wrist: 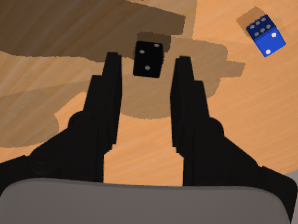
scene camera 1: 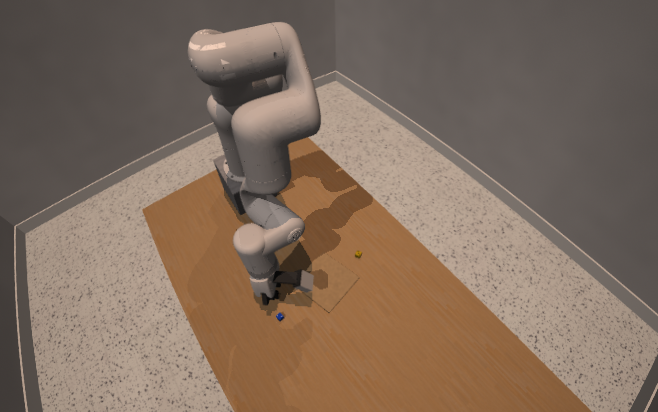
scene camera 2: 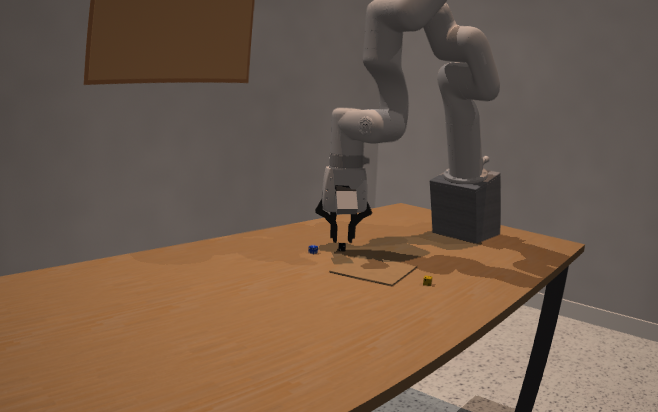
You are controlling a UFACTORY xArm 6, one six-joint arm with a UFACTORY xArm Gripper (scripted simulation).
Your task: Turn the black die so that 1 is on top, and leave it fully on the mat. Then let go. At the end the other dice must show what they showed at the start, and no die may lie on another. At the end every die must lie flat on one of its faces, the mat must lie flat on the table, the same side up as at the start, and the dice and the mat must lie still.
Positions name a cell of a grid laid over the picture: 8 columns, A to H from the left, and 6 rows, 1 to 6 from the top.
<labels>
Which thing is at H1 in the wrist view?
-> A blue die.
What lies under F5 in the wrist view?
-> The gripper.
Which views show the gripper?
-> The wrist view, scene camera 1 and scene camera 2: all of them.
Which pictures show the tan mat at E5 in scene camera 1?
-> Scene camera 1 and scene camera 2 only.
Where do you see a tan mat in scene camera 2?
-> At E4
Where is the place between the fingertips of the gripper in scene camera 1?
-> D5
</labels>
